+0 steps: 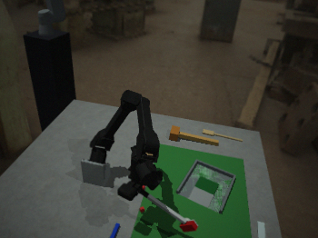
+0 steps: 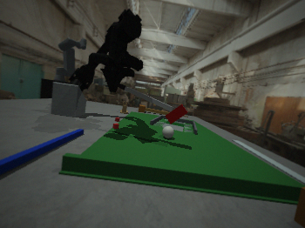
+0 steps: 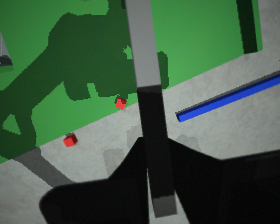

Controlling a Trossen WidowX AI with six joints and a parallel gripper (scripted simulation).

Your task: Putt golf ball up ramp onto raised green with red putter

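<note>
The red putter is 12 cm ahead of my gripper tip and 1 cm to the right of it. Also, from my gripper tip: blue bar 23 cm to the right, 12 cm below, 3 cm behind; then white golf ball 21 cm ahead, 11 cm below, 3 cm to the left; then white strip 53 cm ahead, 14 cm below, 3 cm to the left.
</note>
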